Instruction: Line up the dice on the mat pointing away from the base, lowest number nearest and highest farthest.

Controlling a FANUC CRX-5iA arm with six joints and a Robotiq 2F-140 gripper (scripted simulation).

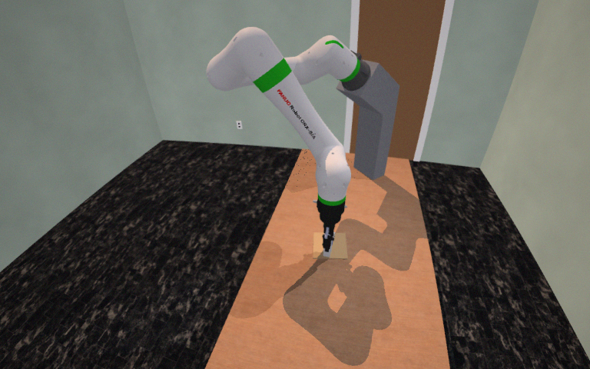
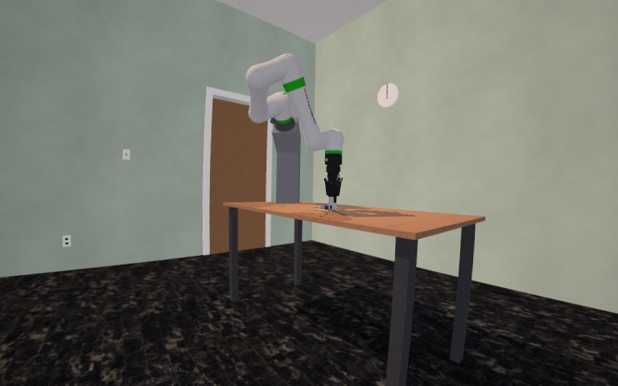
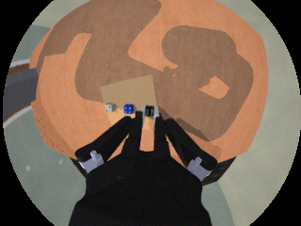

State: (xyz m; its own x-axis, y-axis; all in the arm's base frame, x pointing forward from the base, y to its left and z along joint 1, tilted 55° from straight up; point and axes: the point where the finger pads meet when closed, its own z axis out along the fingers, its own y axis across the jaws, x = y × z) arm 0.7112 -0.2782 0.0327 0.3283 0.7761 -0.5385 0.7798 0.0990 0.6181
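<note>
Right now the black die is 2 cm below my hand. From my hand the other things lie so: tan mat 5 cm behind, 2 cm to the left, 4 cm below; blue die 5 cm behind, 2 cm to the left, 3 cm below; white die 9 cm behind, 4 cm to the left, 3 cm below.
</note>
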